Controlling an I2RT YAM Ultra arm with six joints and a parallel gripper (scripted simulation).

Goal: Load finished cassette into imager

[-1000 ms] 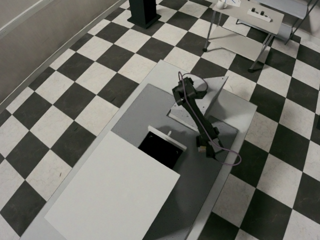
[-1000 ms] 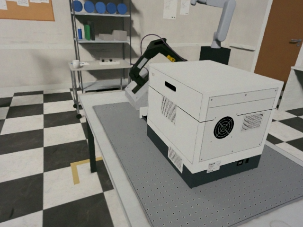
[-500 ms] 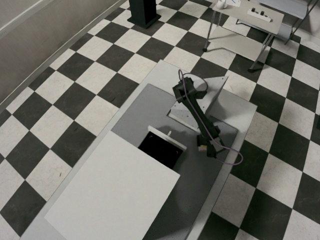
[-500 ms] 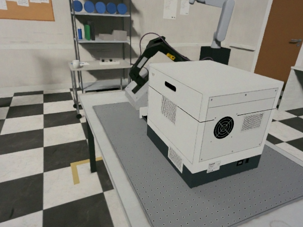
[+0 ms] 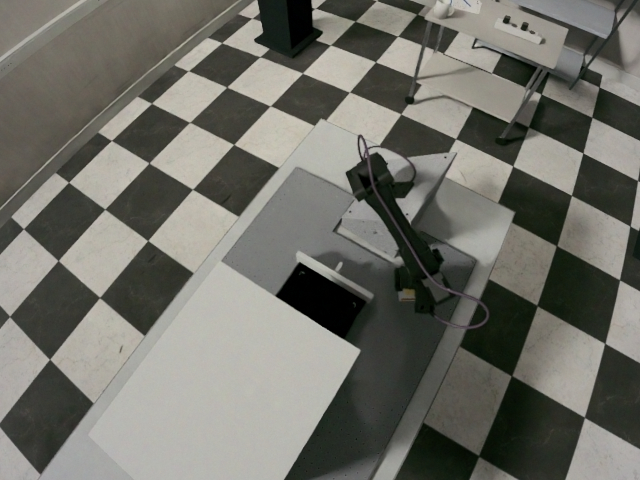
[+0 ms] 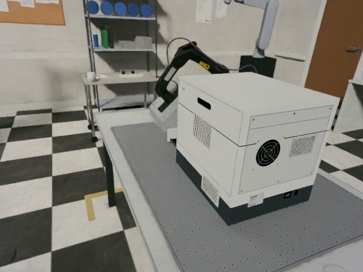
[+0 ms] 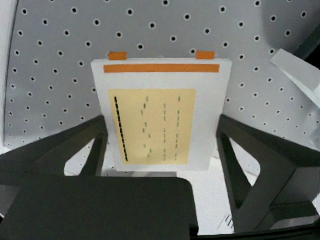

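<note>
Now: hand 220 mm short of the drawer, 210 mm to the left of it and 50 mm above it. The rest, counted from my hand: finished cassette (right at my hand).
</note>
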